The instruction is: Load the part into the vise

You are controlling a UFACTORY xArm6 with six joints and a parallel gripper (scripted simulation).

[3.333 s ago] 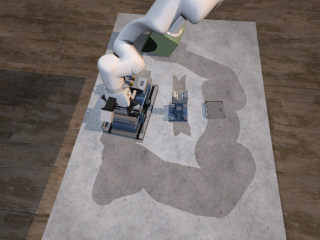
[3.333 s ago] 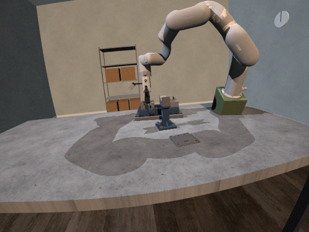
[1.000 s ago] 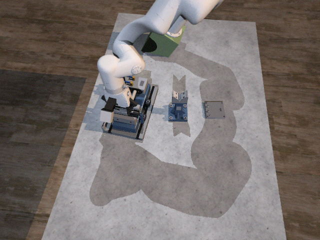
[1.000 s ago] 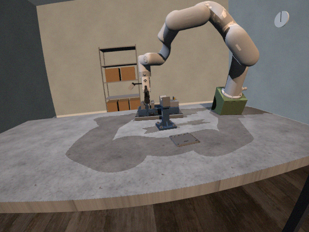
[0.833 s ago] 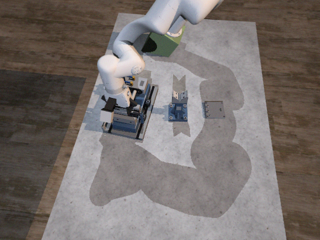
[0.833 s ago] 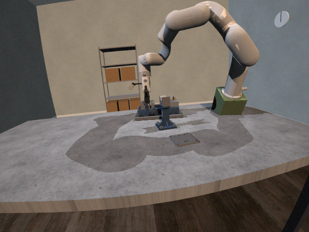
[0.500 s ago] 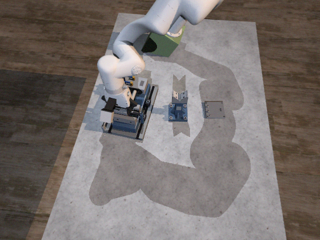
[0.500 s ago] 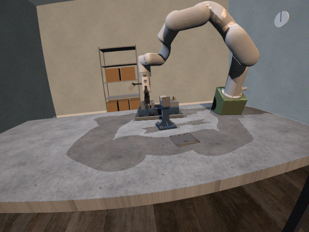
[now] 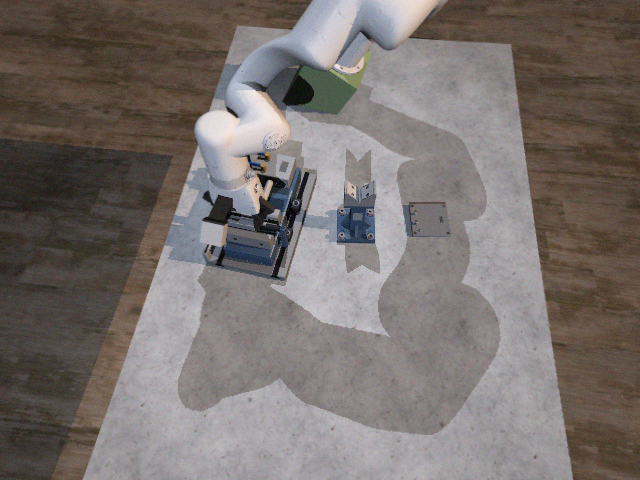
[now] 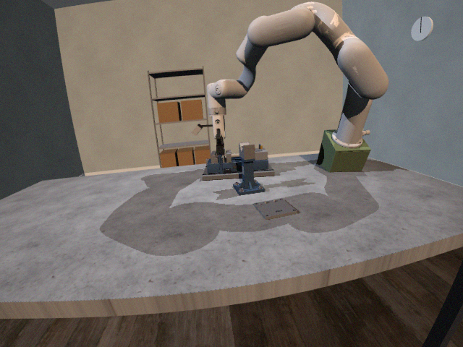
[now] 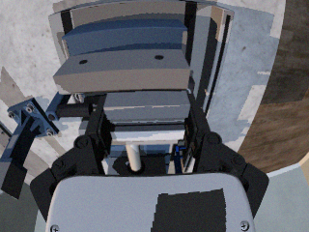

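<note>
Now: hand right at the part. Round my hand: fixed jaw (30 mm ahead, 20 mm to the left, 30 mm below); then air cylinder rod (80 mm behind, 30 mm to the left, 30 mm below); then blue vise body (70 mm behind, 30 mm to the left, 70 mm below).
</note>
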